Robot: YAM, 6 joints.
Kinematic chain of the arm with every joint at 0, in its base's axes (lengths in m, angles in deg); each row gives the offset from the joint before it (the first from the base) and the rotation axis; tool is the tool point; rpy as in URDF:
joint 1: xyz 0 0 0.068 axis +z
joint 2: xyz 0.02 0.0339 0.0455 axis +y
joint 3: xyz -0.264 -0.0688 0 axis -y
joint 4: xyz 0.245 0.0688 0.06 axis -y
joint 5: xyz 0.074 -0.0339 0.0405 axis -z
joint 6: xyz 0.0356 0 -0.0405 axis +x
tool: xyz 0 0 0 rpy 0 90 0
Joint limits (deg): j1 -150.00..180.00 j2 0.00..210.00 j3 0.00..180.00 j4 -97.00..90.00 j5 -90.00..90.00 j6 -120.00..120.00
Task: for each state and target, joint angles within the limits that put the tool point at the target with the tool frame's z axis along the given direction. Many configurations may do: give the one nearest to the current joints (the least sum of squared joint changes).
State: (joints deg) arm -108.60 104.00 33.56 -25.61 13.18 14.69
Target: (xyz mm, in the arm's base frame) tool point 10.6 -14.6 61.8 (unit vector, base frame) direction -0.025 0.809 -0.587
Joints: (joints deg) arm -75.17 98.21 5.09 -50.21 -10.54 14.69
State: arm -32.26 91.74 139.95 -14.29 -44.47 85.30
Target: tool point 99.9 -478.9 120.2 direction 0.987 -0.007 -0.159
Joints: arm -82.30 136.01 95.04 -7.82 -77.79 85.30
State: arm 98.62 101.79 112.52 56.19 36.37 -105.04
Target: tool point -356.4 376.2 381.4 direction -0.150 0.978 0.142
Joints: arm 135.80 123.68 116.76 17.12 36.64 -105.04
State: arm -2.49 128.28 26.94 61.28 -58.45 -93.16
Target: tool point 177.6 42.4 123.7 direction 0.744 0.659 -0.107
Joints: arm 7.14 85.72 0.12 78.17 -34.17 -93.16
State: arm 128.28 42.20 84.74 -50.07 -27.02 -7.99
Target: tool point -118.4 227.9 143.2 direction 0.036 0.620 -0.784
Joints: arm 120.18 83.35 35.09 -8.29 20.04 -7.99
